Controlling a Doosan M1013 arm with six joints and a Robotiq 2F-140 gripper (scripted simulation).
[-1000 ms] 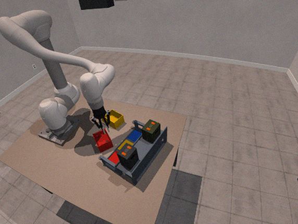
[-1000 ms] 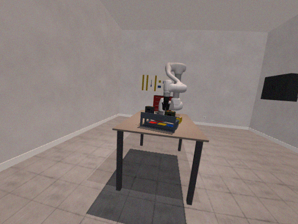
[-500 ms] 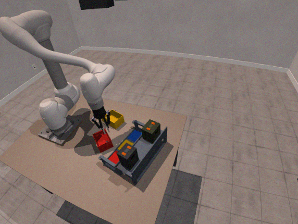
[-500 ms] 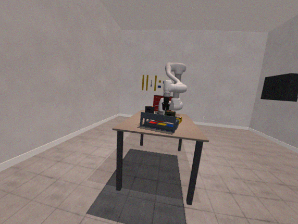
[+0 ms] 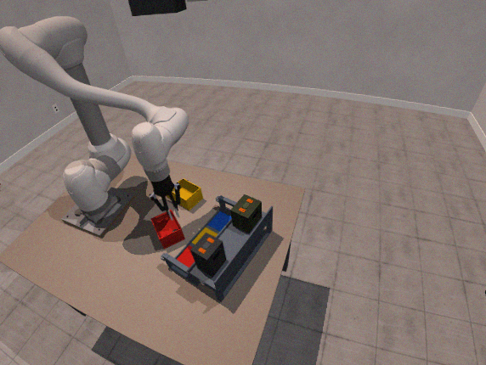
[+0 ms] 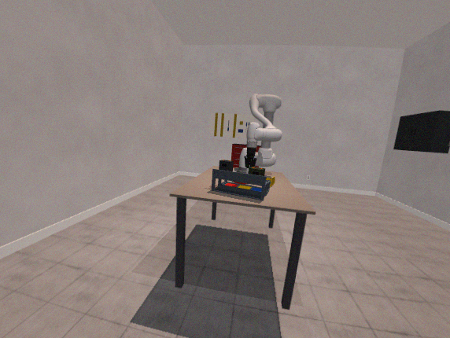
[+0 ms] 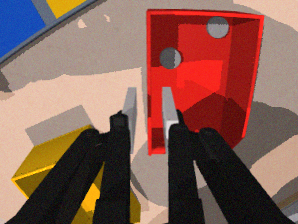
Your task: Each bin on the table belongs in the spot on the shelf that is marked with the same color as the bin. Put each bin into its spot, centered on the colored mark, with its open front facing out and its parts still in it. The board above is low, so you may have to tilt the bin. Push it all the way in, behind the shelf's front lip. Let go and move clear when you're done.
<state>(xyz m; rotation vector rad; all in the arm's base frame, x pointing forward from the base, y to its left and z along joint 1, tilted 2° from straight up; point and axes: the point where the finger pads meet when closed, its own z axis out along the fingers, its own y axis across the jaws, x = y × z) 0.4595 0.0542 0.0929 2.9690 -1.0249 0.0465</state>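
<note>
Now: the red bin 70 mm below my hand, 40 mm to the right of it and 30 mm behind it. The rest, counted from my hand: yellow bin 170 mm to the left, 70 mm below, 70 mm behind; then grey shelf 300 mm ahead, 50 mm to the right, 10 mm below.
</note>
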